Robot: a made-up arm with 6 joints.
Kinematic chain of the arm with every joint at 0, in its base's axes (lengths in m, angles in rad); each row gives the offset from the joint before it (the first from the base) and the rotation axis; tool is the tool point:
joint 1: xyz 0 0 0.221 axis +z
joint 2: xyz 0 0 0 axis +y
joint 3: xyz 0 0 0.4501 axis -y
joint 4: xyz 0 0 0 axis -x
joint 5: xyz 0.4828 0 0 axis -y
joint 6: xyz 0 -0.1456 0 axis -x
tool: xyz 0 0 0
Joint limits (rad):
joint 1: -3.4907..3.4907
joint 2: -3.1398..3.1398
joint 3: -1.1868..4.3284
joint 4: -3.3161..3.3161
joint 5: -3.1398..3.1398
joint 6: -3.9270..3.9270
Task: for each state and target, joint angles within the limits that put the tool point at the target. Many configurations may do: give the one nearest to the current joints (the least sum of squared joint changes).
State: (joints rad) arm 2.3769 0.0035 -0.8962 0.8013 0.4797 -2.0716
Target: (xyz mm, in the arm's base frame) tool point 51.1 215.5 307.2
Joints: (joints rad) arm 2.0542 -0.4481 -1.1868 0.0522 0.4797 -2.0716
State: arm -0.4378 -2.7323 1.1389 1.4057 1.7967 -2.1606
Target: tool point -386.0 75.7 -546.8
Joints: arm -0.2983 -3.1377 0.4066 1.2846 1.7967 -2.1606
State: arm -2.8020 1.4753 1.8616 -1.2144 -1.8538 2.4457
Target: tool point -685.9 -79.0 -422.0
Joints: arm -2.9553 2.1705 1.5600 -1.2247 -1.8538 2.4457
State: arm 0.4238 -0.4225 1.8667 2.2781 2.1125 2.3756
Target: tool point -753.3 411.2 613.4
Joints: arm -0.3833 -1.0208 1.5808 2.3242 2.1125 2.3756
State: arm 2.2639 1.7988 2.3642 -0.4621 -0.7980 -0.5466
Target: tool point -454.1 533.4 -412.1
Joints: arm 2.4453 2.4038 1.9200 -0.6257 -0.7980 -0.5466
